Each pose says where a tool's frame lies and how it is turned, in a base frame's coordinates. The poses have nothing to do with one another.
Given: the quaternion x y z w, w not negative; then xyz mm.
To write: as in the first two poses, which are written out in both.
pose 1, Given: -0.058, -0.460, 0.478, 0.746, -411.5, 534.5, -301.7
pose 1, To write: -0.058, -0.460, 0.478, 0.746, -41.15, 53.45, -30.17
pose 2, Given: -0.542, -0.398, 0.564, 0.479, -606.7, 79.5, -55.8
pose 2, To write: -0.542, -0.398, 0.564, 0.479, -60.67, 7.95, -5.58
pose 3, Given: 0.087, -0.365, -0.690, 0.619, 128.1, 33.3, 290.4
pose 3, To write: 0.087, -0.365, -0.690, 0.619, 12.81, 3.33, 29.04
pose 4, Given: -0.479, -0.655, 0.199, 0.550, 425.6, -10.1, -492.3
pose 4, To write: -0.479, -0.655, 0.199, 0.550, 42.56, -1.01, -49.23
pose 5, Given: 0.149, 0.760, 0.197, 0.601, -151.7, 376.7, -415.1
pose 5, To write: 0.149, 0.760, 0.197, 0.601, -15.17, 37.67, -41.51
